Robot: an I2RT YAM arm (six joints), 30 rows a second.
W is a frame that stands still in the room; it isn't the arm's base.
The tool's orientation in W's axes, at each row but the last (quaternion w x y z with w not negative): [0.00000, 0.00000, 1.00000, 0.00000]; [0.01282, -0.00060, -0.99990, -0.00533]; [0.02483, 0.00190, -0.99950, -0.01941]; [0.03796, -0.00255, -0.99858, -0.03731]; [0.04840, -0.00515, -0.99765, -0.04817]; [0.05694, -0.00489, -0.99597, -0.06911]
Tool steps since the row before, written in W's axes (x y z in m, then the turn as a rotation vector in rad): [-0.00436, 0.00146, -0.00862, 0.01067, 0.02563, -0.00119]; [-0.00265, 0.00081, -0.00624, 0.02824, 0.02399, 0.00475]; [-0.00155, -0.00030, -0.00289, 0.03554, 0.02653, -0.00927]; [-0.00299, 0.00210, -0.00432, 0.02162, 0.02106, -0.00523]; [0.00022, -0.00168, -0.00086, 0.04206, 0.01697, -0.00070]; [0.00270, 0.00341, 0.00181, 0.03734, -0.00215, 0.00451]
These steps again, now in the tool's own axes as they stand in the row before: [0.00436, 0.00146, 0.00862, -0.01067, 0.02563, 0.00119]; [0.00249, 0.00074, 0.00631, -0.02808, 0.02408, -0.00522]; [0.00141, -0.00041, 0.00295, -0.03608, 0.02605, 0.00851]; [0.00266, 0.00175, 0.00468, -0.02191, 0.02078, 0.00514]; [-0.00031, -0.00175, 0.00067, -0.04183, 0.01745, -0.00171]; [-0.00247, 0.00367, -0.00161, -0.03659, -0.00085, -0.00894]
